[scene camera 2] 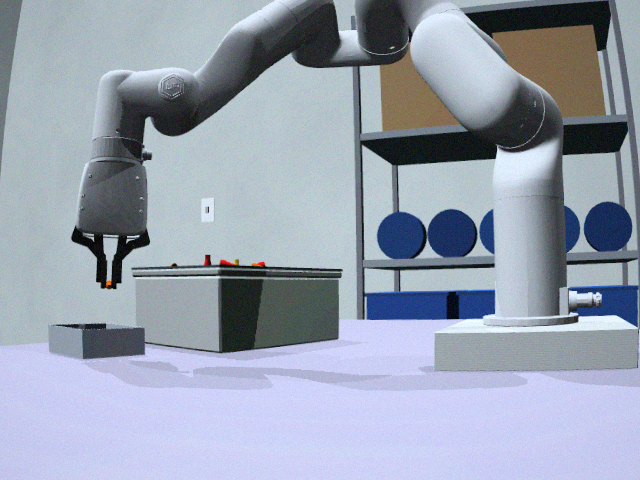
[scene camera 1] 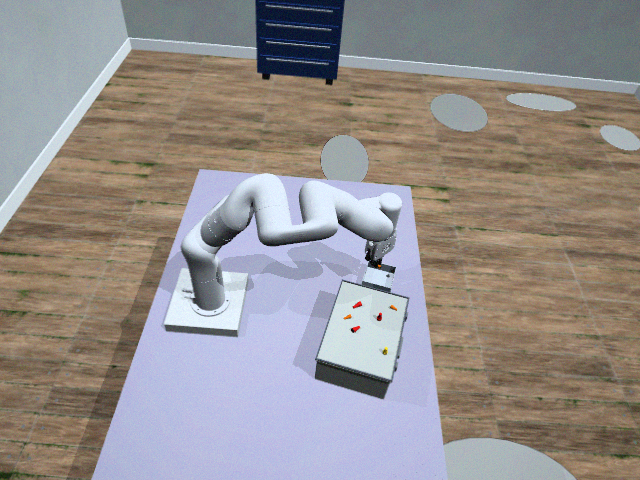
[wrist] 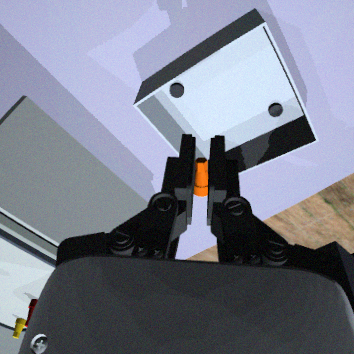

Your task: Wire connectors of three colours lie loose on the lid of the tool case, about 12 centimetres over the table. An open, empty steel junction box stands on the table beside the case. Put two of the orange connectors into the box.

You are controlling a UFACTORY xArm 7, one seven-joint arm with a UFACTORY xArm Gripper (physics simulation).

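Observation:
My gripper points down, shut on an orange connector, and is held in the air above the junction box. The open steel junction box stands on the table beside the tool case. No connector shows on the visible part of its floor; the fingers hide its near corner in the wrist view. Two more orange connectors, one at the left and one at the right, lie on the lid.
Red connectors and a yellow one are also on the lid. The tool case stands much taller than the box, close beside it. The table's edge lies to the right of both in scene camera 1.

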